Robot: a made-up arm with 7 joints.
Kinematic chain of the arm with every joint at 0, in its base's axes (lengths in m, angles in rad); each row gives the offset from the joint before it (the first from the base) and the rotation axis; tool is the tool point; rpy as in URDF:
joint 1: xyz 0 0 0.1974 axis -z
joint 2: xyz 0 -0.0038 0.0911 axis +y
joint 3: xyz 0 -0.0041 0.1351 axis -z
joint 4: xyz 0 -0.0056 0.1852 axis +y
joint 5: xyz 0 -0.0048 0.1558 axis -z
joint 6: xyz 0 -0.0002 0.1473 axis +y
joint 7: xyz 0 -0.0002 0.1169 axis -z
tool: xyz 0 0 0 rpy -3.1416 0 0
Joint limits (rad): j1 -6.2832..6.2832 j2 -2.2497..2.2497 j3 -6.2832..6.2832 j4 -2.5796..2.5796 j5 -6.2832..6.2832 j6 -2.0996..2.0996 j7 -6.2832..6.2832
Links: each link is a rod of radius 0.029 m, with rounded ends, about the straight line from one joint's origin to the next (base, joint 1, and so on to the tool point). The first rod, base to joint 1, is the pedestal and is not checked.
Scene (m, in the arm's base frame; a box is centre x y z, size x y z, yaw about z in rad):
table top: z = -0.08
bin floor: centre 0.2 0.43 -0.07 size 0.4 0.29 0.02 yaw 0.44
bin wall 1: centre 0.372 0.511 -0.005 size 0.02 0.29 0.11 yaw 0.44
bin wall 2: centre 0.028 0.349 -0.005 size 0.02 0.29 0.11 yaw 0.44
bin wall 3: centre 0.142 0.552 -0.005 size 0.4 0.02 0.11 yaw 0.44
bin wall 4: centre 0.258 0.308 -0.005 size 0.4 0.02 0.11 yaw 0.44
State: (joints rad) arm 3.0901 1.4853 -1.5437 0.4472 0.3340 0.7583 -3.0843
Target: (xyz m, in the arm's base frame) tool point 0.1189 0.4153 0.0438
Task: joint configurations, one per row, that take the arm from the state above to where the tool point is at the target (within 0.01 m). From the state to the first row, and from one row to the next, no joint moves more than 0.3 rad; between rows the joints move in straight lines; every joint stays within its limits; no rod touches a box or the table.
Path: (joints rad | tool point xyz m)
1: 3.3852 1.3992 -1.2987 0.5988 0.3719 0.8774 -3.0843 | -0.6399 -0.1007 0.2725
2: 3.6803 1.3132 -1.0537 0.7503 0.4098 0.9965 -3.0843 | -0.6053 0.0800 0.2300
3: 3.9754 1.2271 -0.8087 0.9019 0.4476 1.1157 -3.0843 | -0.5025 0.2607 0.1884
4: 4.2706 1.1410 -0.5637 1.0535 0.4855 1.2348 -3.0843 | -0.3271 0.4019 0.1616
5: 4.5657 1.0550 -0.3187 1.2051 0.5234 1.3539 -3.0843 | -0.1033 0.4610 0.1581
6: 4.8608 0.9689 -0.0737 1.3566 0.5613 1.4730 -3.0843 | 0.1189 0.4153 0.1791
7: 4.8674 1.1339 -0.0807 1.2877 0.5742 1.3880 -3.0843 | 0.1199 0.4202 0.1123
8: 4.8739 1.2989 -0.0876 1.2189 0.5872 1.3030 -3.0843 | 0.1189 0.4153 0.0438

